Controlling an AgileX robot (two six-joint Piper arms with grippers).
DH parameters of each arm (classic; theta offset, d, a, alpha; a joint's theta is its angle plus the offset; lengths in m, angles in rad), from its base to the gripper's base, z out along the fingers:
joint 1: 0 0.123 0 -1.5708
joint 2: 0.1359 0 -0.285 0
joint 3: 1.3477 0 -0.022 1.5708
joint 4: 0 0.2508 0 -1.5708
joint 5: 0 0 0.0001 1.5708
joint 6: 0 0.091 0 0
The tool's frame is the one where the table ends.
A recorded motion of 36 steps. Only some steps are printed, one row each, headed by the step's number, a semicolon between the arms.
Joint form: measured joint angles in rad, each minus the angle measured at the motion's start. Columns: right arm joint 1, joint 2, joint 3, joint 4, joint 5, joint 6; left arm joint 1, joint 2, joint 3, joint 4, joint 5, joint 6.
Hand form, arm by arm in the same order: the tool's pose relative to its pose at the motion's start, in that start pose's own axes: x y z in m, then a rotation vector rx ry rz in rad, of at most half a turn. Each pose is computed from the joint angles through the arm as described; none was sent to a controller.
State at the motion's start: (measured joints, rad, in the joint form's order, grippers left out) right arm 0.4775 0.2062 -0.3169 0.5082 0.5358 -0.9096; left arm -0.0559 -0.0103 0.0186 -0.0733 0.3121 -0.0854
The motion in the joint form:
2: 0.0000 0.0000 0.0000 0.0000 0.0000 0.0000; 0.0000 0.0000 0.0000 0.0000 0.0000 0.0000
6: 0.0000 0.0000 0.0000 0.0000 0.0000 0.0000; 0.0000 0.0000 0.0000 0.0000 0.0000 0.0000
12: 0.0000 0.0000 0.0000 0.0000 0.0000 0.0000; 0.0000 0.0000 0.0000 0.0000 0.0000 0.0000
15: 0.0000 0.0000 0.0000 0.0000 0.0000 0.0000; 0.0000 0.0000 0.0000 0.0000 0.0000 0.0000
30: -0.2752 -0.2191 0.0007 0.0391 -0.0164 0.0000; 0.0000 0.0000 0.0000 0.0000 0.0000 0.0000
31: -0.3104 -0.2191 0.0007 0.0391 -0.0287 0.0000; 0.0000 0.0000 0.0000 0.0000 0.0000 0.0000
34: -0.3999 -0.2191 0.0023 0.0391 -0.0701 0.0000; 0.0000 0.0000 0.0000 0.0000 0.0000 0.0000
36: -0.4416 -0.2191 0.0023 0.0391 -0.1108 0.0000; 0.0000 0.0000 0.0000 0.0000 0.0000 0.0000
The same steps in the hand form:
2: 0.0000 0.0000 0.0000 0.0000 0.0000 0.0000; 0.0000 0.0000 0.0000 0.0000 0.0000 0.0000
6: 0.0000 0.0000 0.0000 0.0000 0.0000 0.0000; 0.0000 0.0000 0.0000 0.0000 0.0000 0.0000
12: 0.0000 0.0000 0.0000 0.0000 0.0000 0.0000; 0.0000 0.0000 0.0000 0.0000 0.0000 0.0000
15: 0.0000 0.0000 0.0000 0.0000 0.0000 0.0000; 0.0000 0.0000 0.0000 0.0000 0.0000 0.0000
30: -0.0031 -0.0010 -0.0297 0.3416 -0.1083 0.0207; 0.0000 0.0000 0.0000 0.0000 0.0000 0.0000
31: -0.0033 -0.0030 -0.0298 0.3834 -0.1017 0.0252; 0.0000 0.0000 0.0000 0.0000 0.0000 0.0000
34: -0.0040 -0.0085 -0.0308 0.4970 -0.0888 0.0346; 0.0000 0.0000 0.0000 0.0000 0.0000 0.0000
36: -0.0055 -0.0123 -0.0325 0.5675 -0.0957 0.0346; 0.0000 0.0000 0.0000 0.0000 0.0000 0.0000

